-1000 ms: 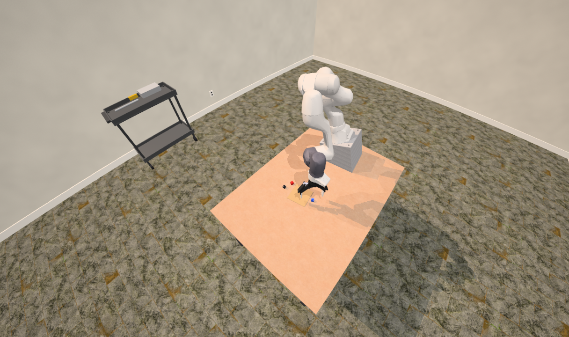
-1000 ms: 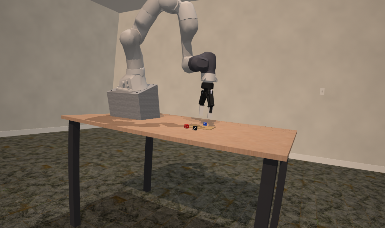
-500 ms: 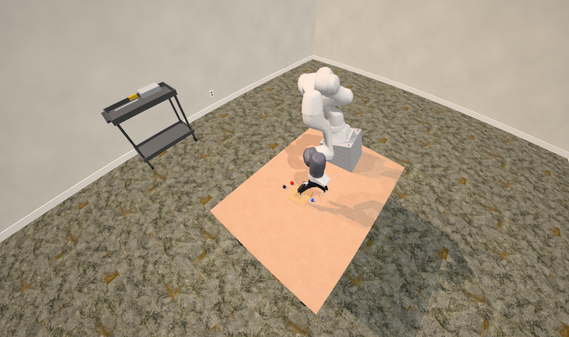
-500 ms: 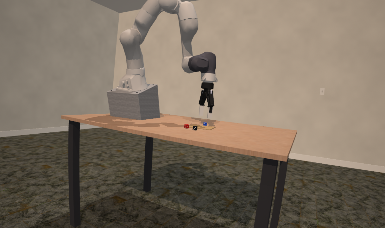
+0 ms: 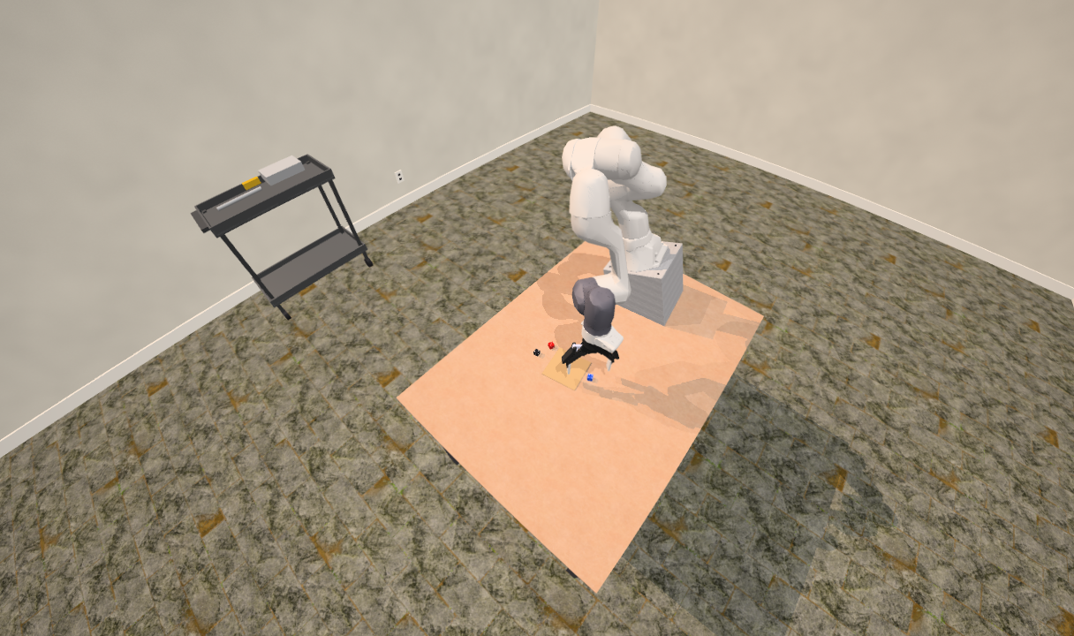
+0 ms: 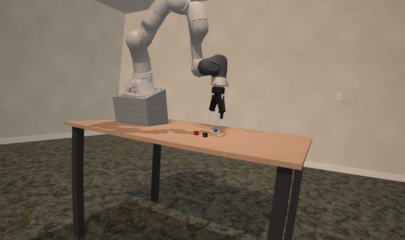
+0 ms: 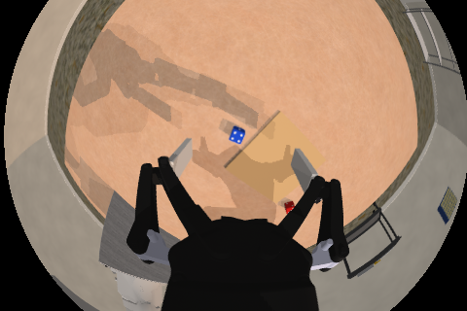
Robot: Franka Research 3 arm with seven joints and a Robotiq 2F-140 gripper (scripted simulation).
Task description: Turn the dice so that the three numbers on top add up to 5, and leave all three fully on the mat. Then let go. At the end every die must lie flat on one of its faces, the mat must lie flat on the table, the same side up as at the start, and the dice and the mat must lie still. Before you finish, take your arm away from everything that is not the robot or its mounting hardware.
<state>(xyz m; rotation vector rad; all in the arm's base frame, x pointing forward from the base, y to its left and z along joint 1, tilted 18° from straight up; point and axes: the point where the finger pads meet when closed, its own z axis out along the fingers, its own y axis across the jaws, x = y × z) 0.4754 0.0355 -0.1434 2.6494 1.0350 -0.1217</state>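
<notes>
The blue die lies 1 cm to the left of my hand and 6 cm below it. Round my hand: black die 3 cm ahead, 22 cm to the right, 6 cm below; tan mat 1 cm ahead, 8 cm to the right, 6 cm below; red die 3 cm behind, 19 cm to the right, 6 cm below.
</notes>
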